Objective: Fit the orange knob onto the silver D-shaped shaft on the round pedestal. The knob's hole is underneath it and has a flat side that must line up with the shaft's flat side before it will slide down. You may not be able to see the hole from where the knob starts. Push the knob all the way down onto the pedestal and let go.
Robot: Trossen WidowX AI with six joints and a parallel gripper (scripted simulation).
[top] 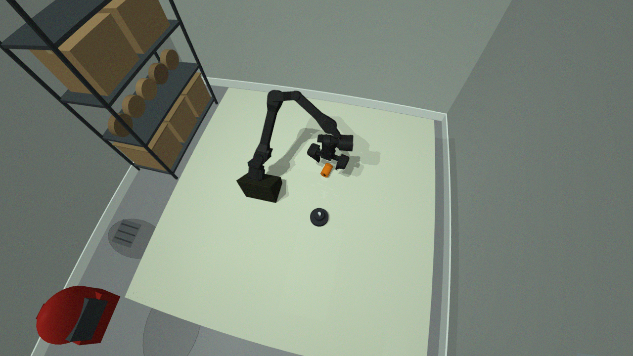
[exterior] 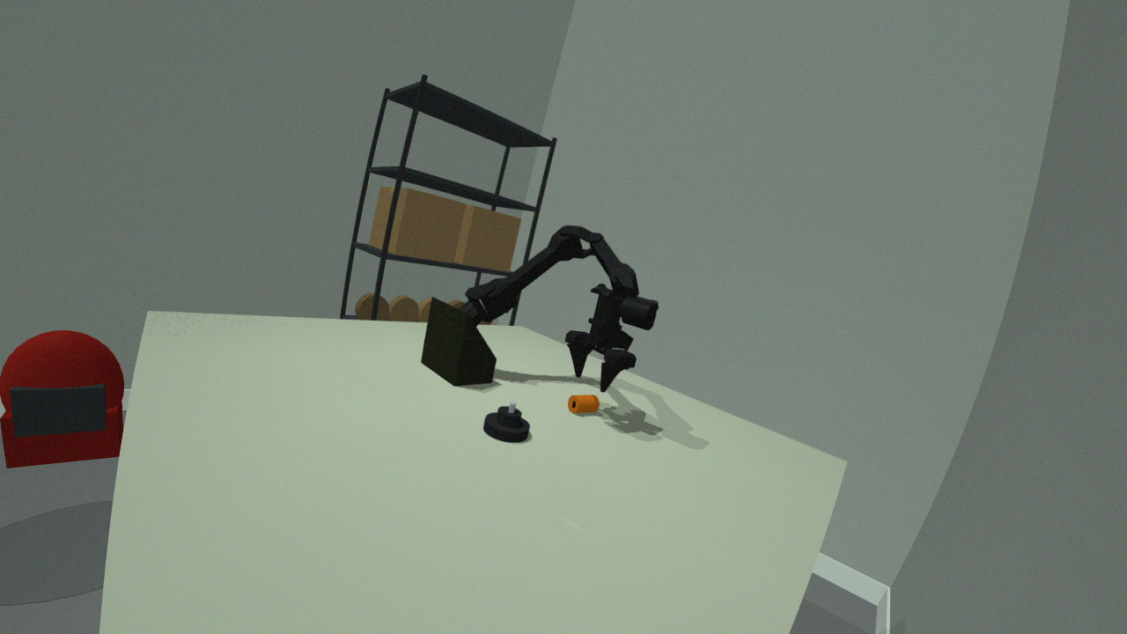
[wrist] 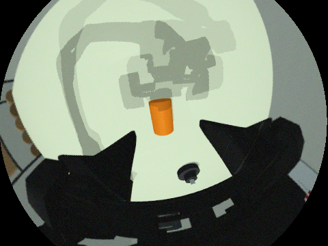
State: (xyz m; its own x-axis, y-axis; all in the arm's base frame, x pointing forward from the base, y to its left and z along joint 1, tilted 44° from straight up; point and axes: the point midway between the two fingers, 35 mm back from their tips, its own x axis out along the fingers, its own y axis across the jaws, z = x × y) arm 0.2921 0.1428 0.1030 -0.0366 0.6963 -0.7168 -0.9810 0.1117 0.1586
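Now: the orange knob 5 cm below my gripper tip and 1 cm to the left of it. The rest, counted from my gripper tip: round black pedestal (24 cm to the right, 4 cm below, 2 cm ahead).
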